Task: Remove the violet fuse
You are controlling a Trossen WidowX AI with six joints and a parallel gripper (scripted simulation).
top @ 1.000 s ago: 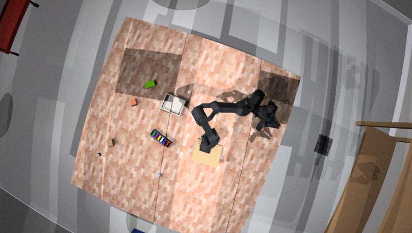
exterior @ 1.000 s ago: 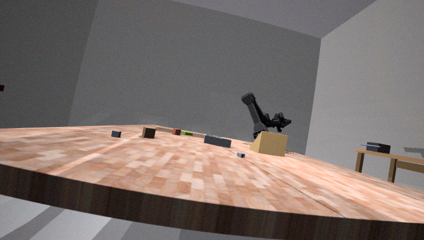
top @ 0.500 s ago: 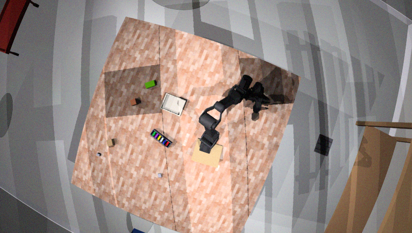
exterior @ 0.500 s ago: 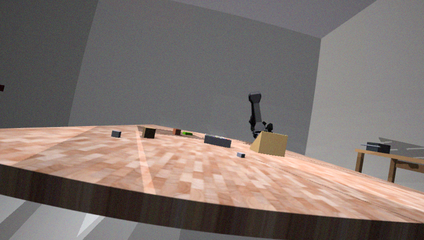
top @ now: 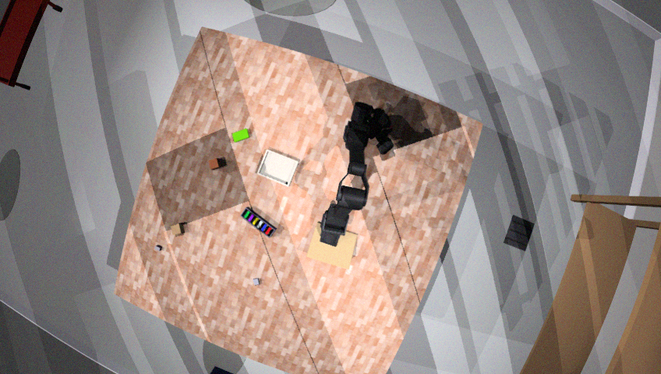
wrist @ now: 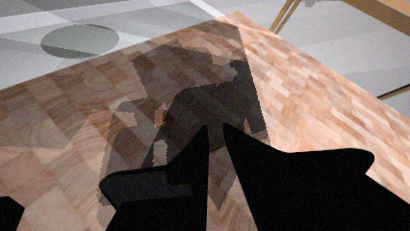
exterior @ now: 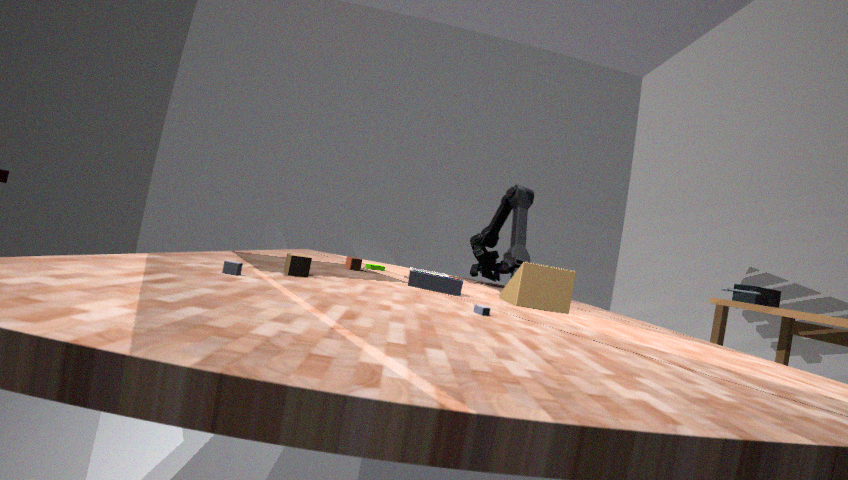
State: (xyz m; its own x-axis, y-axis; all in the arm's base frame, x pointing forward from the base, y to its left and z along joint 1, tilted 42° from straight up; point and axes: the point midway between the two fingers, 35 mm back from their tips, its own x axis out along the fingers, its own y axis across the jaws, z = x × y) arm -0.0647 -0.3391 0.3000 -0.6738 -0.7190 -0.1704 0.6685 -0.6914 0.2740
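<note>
Right now my gripper tip is 39 cm short of the violet fuse and 50 cm to the right of it. Also, from my gripper tip: tan block 69 cm ahead, 66 cm to the left, 1 cm below; brown block 61 cm ahead, 35 cm to the left, 1 cm below; tray 36 cm ahead, 29 cm to the left, 2 cm below.
</note>
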